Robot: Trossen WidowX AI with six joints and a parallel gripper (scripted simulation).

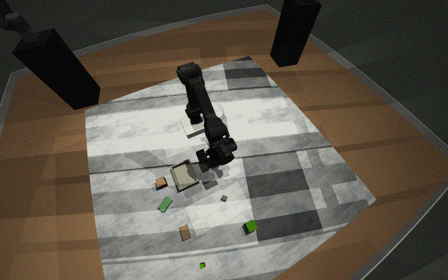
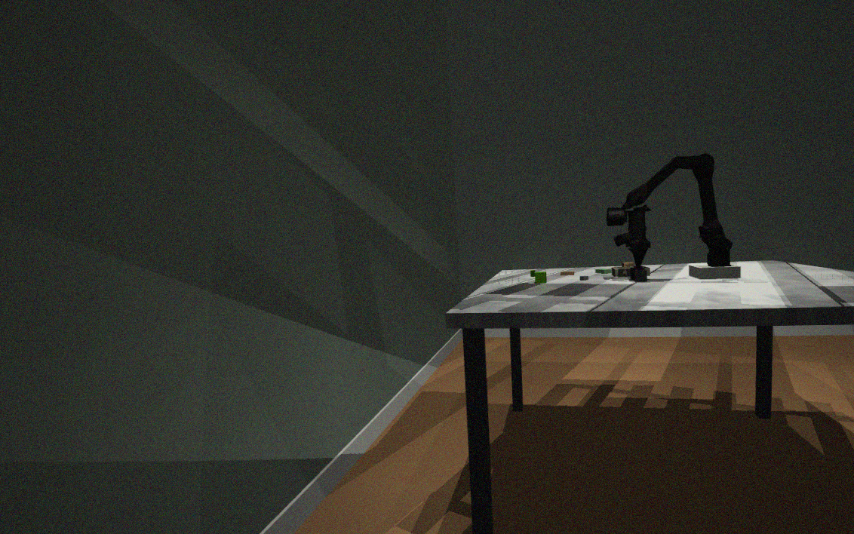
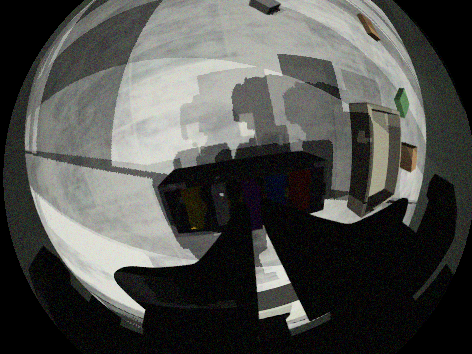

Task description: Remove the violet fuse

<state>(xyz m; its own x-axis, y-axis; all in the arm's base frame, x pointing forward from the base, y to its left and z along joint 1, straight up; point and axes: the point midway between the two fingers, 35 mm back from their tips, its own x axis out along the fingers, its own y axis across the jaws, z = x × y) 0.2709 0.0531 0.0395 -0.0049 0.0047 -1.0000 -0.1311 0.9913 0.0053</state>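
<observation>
The blue fuse lies 2 cm to the right of my gripper tip and 2 cm below it. Round my gripper tip: yellow fuse 1 cm behind, 4 cm to the left, 2 cm below; violet fuse 1 cm below; red fuse 1 cm ahead, 4 cm to the right, 2 cm below.
</observation>
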